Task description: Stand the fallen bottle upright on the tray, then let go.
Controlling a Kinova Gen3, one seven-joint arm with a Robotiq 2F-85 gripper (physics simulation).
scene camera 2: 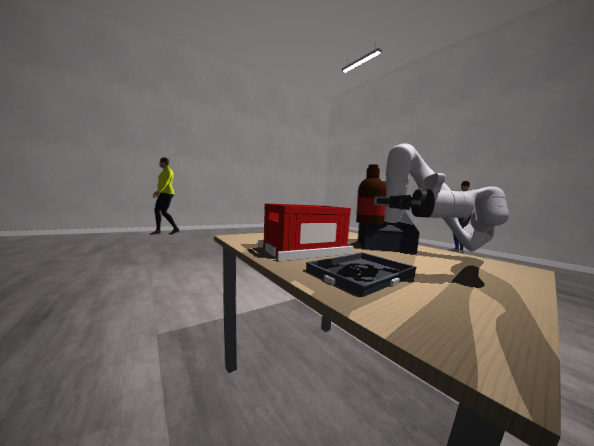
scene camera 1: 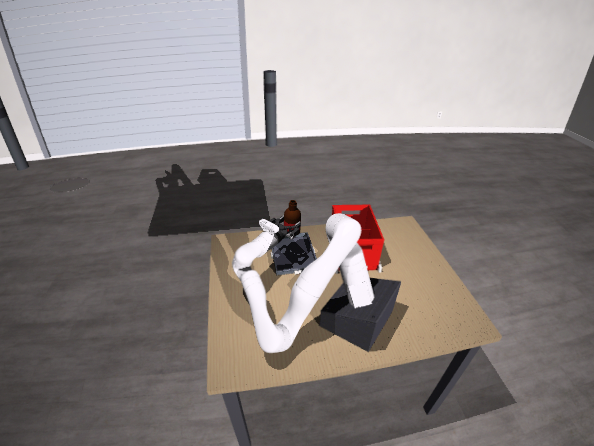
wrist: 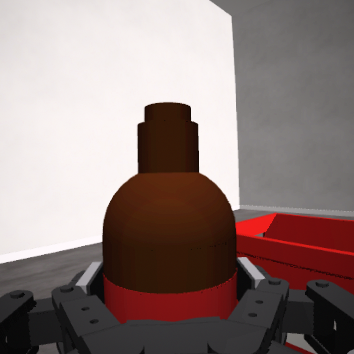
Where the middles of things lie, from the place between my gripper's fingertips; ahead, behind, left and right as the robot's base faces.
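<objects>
Brown bottle [scene camera 2: 368, 213]: above my hand by 20 mm.
</objects>
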